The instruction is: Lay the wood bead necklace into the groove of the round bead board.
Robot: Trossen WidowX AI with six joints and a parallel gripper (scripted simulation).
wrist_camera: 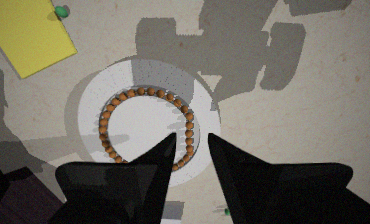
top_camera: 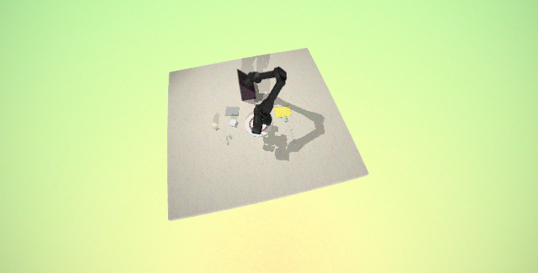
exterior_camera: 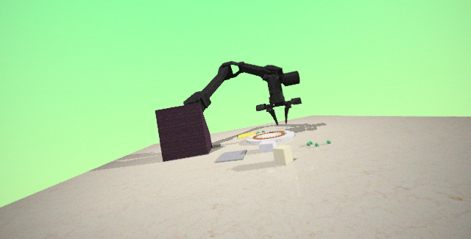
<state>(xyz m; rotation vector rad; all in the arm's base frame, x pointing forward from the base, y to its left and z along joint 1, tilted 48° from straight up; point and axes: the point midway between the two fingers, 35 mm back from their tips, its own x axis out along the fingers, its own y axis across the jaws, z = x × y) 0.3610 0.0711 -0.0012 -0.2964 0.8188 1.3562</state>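
The round white bead board lies 6 cm behind my gripper tip and 4 cm below it. Also, from my gripper tip: thin white strip 22 cm to the left, 9 cm ahead, 5 cm below; then yellow card 19 cm to the left, 15 cm behind, 5 cm below; then grey flat plate 22 cm behind, 18 cm to the right, 5 cm below.
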